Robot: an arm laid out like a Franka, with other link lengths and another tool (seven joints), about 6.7 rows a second.
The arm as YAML. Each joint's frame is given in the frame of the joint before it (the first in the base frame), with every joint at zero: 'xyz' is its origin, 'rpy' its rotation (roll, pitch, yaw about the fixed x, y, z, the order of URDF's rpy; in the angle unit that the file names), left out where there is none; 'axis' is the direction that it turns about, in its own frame. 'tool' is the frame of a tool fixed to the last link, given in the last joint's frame.
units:
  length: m
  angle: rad
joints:
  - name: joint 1
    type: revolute
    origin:
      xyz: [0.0, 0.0, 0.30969]
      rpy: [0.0, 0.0, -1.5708]
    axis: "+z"
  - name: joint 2
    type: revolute
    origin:
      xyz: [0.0, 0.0, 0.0]
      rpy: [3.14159, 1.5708, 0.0]
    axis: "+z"
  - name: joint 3
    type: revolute
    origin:
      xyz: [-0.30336, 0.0, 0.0]
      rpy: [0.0, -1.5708, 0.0]
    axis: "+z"
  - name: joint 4
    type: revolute
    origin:
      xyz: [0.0, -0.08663, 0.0]
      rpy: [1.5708, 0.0, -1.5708]
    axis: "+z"
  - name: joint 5
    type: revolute
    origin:
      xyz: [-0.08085, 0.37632, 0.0]
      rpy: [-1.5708, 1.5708, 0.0]
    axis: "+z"
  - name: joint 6
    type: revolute
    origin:
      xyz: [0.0, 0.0, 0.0]
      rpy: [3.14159, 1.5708, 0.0]
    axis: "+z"
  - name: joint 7
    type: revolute
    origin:
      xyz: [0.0, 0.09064, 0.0]
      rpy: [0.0, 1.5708, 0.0]
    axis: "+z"
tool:
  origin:
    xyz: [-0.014, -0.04, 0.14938]
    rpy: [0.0, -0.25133, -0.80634]
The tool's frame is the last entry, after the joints.
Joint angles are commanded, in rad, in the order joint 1, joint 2, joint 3, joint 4, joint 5, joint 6, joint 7. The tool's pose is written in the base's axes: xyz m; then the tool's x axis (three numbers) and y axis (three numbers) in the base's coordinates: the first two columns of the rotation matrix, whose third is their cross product. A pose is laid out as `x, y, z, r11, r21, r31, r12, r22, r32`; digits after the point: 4 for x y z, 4 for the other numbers.
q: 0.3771, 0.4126, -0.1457, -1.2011, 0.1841, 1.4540, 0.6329
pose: 0.5759, 0.1942, 0.4666, -0.4261, 0.8993, -0.0983, 0.9014, 0.4129, -0.1302
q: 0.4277, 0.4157, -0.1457, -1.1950, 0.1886, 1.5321, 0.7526
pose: 0.5781, 0.2323, 0.4704, -0.3485, 0.9300, -0.1168, 0.9371, 0.3427, -0.0672
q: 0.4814, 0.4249, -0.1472, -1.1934, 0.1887, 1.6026, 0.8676
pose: 0.5773, 0.2711, 0.4690, -0.2762, 0.9531, -0.1239, 0.9610, 0.2760, -0.0196
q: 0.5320, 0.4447, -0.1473, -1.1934, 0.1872, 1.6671, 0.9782
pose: 0.5756, 0.3090, 0.4603, -0.2079, 0.9703, -0.1235, 0.9775, 0.2108, 0.0110
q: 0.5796, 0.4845, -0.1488, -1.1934, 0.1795, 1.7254, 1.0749
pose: 0.5748, 0.3446, 0.4379, -0.1520, 0.9796, -0.1316, 0.9875, 0.1560, 0.0205
